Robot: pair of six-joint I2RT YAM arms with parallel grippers.
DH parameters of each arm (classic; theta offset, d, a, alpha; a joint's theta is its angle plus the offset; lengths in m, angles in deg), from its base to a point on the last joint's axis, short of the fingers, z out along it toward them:
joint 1: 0 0.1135 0.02 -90
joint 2: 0 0 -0.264 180
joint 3: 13.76 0 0.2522 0
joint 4: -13.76 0 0.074 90
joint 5: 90 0 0 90
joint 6: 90 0.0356 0 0
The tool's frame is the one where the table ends.
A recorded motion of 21 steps. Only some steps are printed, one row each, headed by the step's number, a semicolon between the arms.
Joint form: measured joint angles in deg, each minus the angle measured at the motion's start. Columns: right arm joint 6, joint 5, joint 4, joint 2, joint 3, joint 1; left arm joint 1, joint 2, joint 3, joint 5, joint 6, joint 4.
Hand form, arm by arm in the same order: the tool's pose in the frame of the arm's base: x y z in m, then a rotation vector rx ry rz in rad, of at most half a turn. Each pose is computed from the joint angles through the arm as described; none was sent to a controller.
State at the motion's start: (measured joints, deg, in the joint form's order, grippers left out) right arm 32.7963 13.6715 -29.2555 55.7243 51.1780 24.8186; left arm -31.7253 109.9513 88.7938 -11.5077 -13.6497 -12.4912
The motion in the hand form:
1: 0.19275 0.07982 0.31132 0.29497 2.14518 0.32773; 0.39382 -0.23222 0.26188 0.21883 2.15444 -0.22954
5: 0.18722 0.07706 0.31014 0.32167 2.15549 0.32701; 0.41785 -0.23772 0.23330 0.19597 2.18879 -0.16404
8: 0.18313 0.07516 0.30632 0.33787 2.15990 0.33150; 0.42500 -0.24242 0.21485 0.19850 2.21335 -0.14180
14: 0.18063 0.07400 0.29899 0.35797 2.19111 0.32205; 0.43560 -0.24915 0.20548 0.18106 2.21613 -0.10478
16: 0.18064 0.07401 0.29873 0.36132 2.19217 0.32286; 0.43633 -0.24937 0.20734 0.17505 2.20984 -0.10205
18: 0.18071 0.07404 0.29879 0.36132 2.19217 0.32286; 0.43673 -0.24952 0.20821 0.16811 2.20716 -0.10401
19: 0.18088 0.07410 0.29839 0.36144 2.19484 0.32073; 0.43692 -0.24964 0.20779 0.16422 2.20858 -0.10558
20: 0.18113 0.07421 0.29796 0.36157 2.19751 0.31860; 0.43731 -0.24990 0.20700 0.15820 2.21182 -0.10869
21: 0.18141 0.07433 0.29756 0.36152 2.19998 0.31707; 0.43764 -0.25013 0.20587 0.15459 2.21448 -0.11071
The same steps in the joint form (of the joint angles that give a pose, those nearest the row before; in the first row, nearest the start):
1: 0.37 0.06 -0.61 -0.39 -0.11 0.00; 0.28 1.75 1.07 -0.33 0.07 -0.06
5: 1.66 0.37 -2.27 -1.62 -0.55 0.00; 1.07 8.57 5.22 -2.38 0.20 0.11
8: 2.51 0.39 -2.60 -2.73 -1.71 0.00; 0.98 11.67 6.27 -2.95 0.15 0.50
14: 3.61 0.39 -3.87 -3.02 -2.78 0.00; 0.81 15.17 9.81 -4.90 -0.09 -0.15
16: 3.78 0.39 -3.91 -2.99 -2.80 0.00; 0.81 15.19 10.16 -5.22 -0.15 -0.15
18: 3.78 0.39 -3.91 -2.97 -2.78 0.00; 0.81 15.21 10.34 -5.33 -0.41 -0.13
19: 3.78 0.41 -4.00 -2.89 -2.78 0.00; 0.81 15.30 10.40 -5.33 -0.63 -0.17
20: 3.78 0.44 -4.07 -2.78 -2.78 0.00; 0.81 15.47 10.56 -5.29 -1.00 -0.31
21: 3.78 0.44 -4.11 -2.67 -2.78 0.00; 0.81 15.65 10.62 -5.25 -1.25 -0.33

